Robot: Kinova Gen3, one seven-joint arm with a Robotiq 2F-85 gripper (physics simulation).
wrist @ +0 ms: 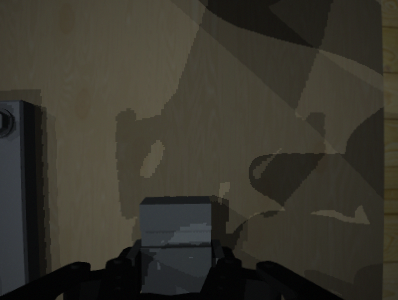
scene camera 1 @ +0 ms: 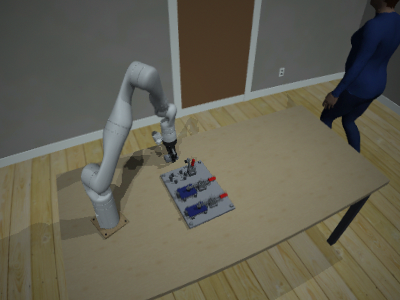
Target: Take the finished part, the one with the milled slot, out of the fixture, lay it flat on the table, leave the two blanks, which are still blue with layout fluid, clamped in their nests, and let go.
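Frame: origin at the arm's base, x right, y up, z back, level; metres.
Where they show: gripper, between the fingertips: (wrist: 178,254) (scene camera 1: 172,159); arm's base, origin of its link: (scene camera 1: 109,220).
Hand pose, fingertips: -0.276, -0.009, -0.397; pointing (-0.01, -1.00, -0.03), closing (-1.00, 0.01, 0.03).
Each offset is from my fingertips to the top centre of the thing, as dx, dy, dz. "spot": to the spot under its first point. Level surfaces: height alone.
My gripper (scene camera 1: 171,158) (wrist: 178,254) is shut on the finished part @[+0.000, +0.028, +0.004] (wrist: 176,220), a grey block with a step line across its face. It holds the part low over the table @[dy +0.000] (scene camera 1: 280,165) (wrist: 90,165), just beyond the far left corner of the fixture plate @[+0.264, +0.015, -0.035] (scene camera 1: 204,173) (wrist: 11,200). The part's shadow lies close beside it; whether it touches the table I cannot tell. In the scene view one blue blank @[+0.268, +0.036, +0.013] (scene camera 1: 186,192) sits in the middle nest and another blue blank @[+0.378, +0.031, +0.009] (scene camera 1: 196,210) in the near nest, both under clamps. The far nest @[spot: +0.145, +0.015, +0.018] (scene camera 1: 177,176) holds no part.
The far nest's clamp has its red handle @[spot: +0.159, +0.090, -0.065] (scene camera 1: 193,163) upright; the other two red handles @[spot: +0.264, +0.056, -0.122] (scene camera 1: 212,179) @[+0.367, +0.052, -0.130] (scene camera 1: 223,195) point outward. A bolt head @[spot: +0.105, +0.019, +0.081] (wrist: 5,122) stands at the plate's corner. The table's edge (wrist: 383,165) is at the wrist view's right. A person (scene camera 1: 370,60) stands behind the table at right.
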